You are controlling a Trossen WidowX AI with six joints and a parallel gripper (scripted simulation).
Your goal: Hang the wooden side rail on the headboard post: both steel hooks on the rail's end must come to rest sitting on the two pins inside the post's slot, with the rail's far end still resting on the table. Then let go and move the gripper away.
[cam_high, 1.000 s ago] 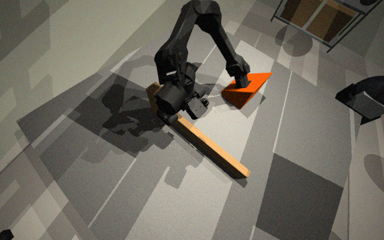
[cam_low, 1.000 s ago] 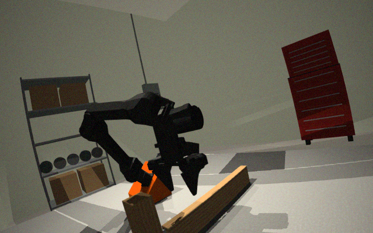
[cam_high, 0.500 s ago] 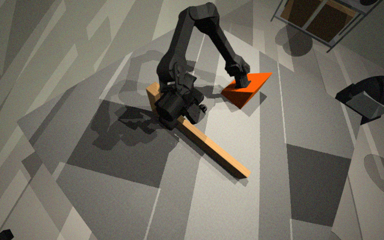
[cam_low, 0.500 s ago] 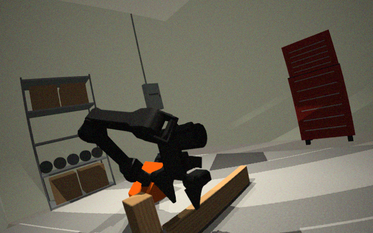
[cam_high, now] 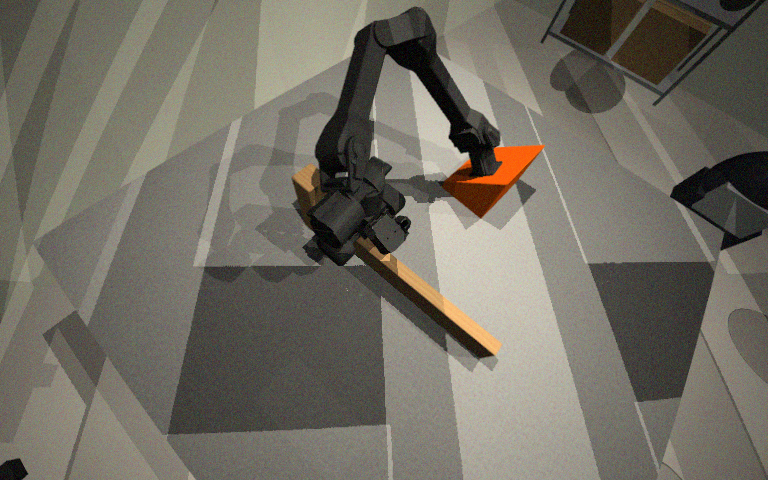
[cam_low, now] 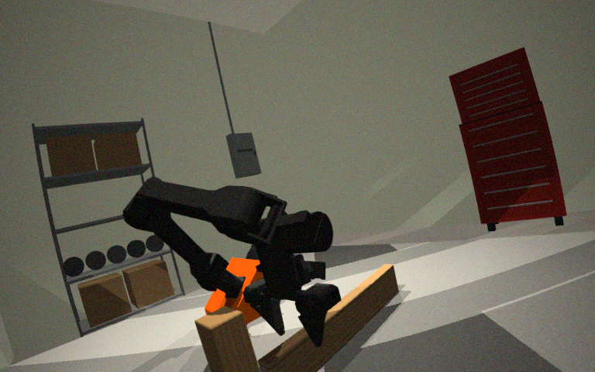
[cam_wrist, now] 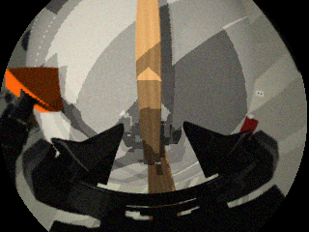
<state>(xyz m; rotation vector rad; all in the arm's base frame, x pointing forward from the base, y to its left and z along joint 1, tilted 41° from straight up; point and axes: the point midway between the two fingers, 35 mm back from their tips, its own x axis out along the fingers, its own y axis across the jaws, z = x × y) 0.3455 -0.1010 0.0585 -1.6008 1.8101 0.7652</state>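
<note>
Right now my gripper tip is 130 mm to the left of the wooden headboard post and 10 mm below it.
</note>
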